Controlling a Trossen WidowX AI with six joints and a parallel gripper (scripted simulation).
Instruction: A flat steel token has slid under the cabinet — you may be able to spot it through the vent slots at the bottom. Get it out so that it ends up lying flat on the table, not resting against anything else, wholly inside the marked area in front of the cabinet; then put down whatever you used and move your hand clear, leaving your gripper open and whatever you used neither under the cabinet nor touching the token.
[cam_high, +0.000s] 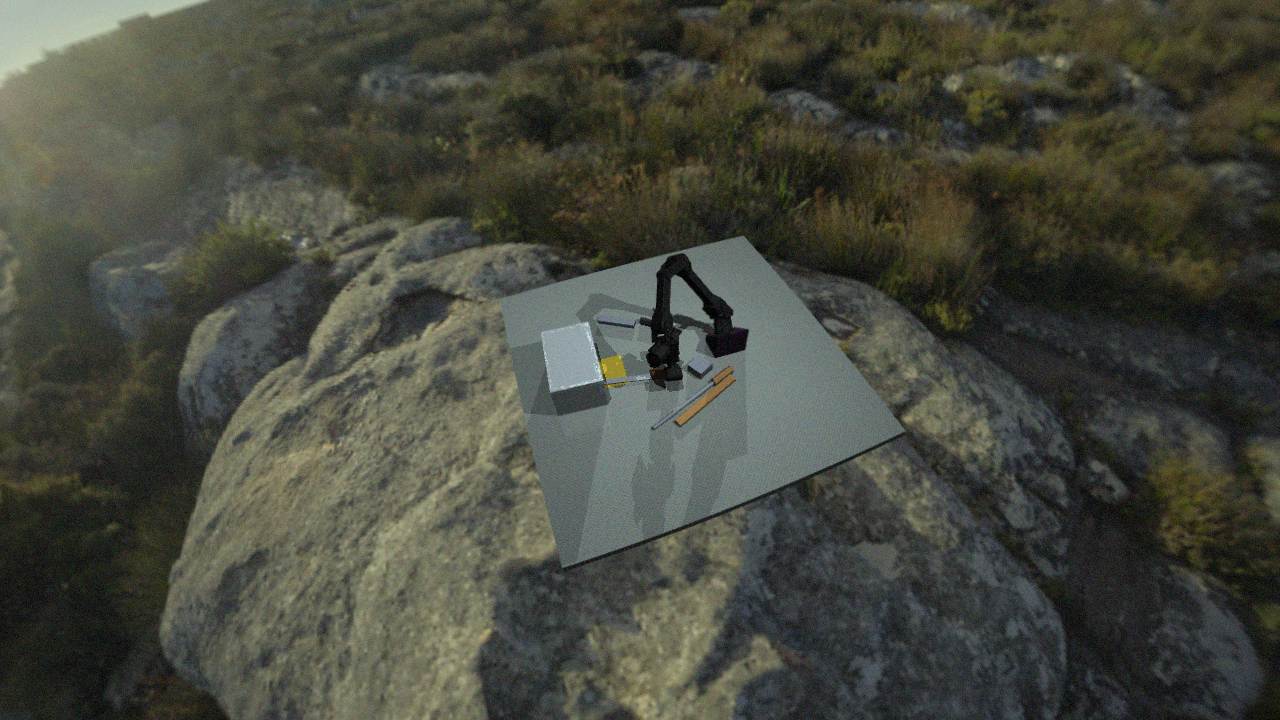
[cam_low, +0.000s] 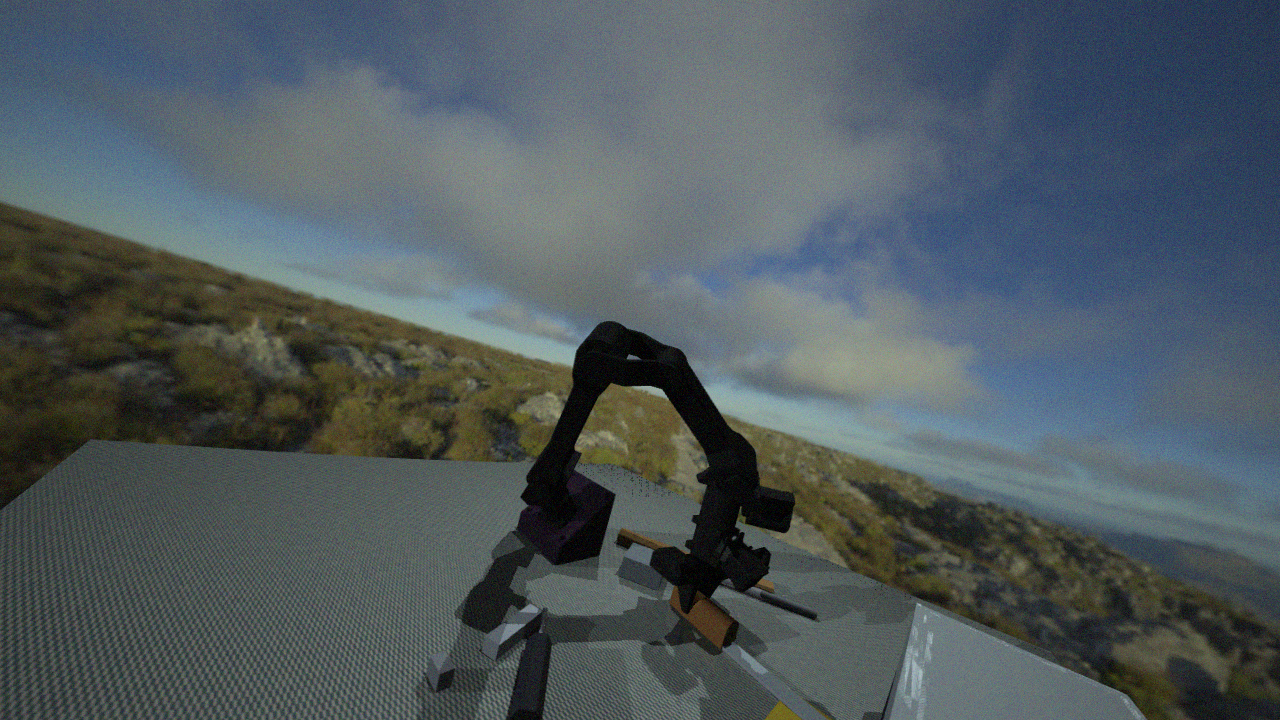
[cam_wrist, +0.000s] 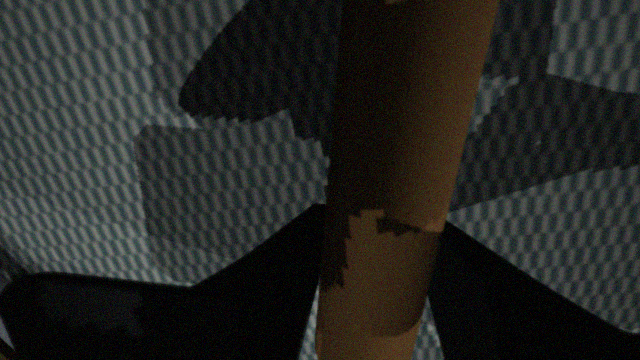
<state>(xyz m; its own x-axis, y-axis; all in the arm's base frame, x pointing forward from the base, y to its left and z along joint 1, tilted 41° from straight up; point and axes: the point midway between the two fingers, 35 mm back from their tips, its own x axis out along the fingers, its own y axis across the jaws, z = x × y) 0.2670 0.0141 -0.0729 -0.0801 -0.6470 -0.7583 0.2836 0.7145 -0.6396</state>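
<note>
Now: gripper tip 12 cm past the grey block, 3 cm to the right of it and 1 cm below it. Also, from my gripper tip: grey bar: 11 cm behind, 25 cm to the right; then small grey cube: 10 cm behind, 35 cm to the right; then wooden stick: 7 cm behind, 17 cm to the left.
</note>
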